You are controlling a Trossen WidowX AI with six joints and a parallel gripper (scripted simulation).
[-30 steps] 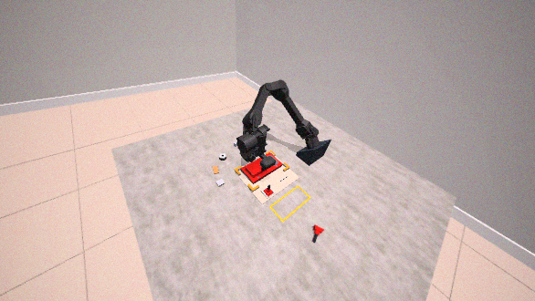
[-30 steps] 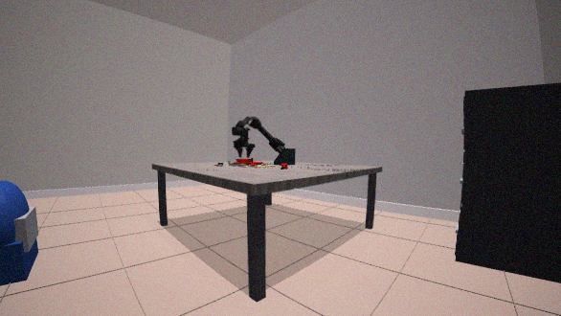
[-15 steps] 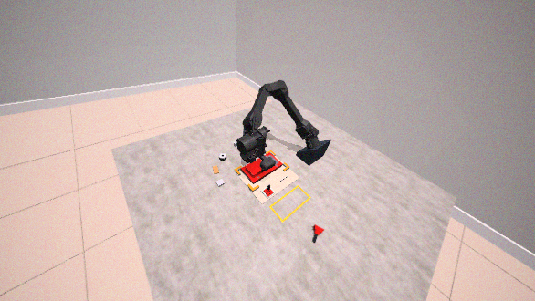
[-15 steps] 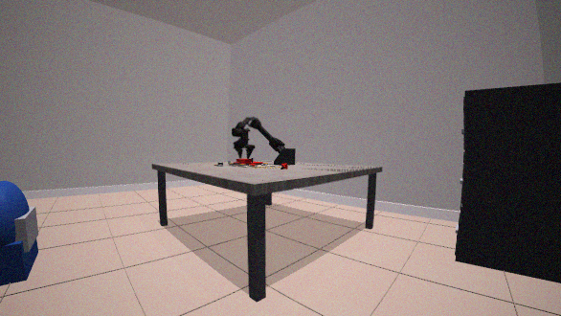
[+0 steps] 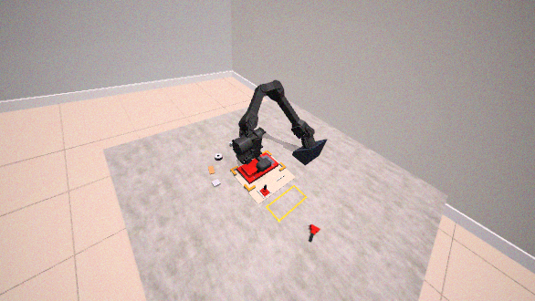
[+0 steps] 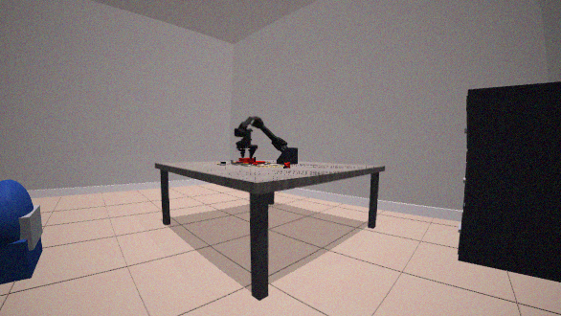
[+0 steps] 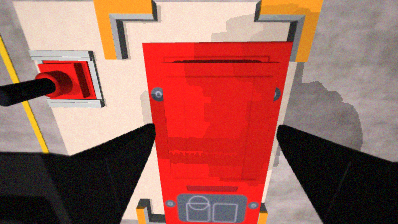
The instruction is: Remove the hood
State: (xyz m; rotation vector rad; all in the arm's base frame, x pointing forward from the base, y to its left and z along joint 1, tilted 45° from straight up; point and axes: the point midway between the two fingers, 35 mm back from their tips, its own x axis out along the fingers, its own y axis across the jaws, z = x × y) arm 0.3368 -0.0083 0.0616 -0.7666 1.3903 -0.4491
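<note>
Now: the holder 1 cm ahead of my gripper tip, 13 cm to the left of it and 1 cm below it. Round my gripper tip: wheel (11 cm ahead, 17 cm to the right, 4 cm below); then red hood (right at my gripper tip).
</note>
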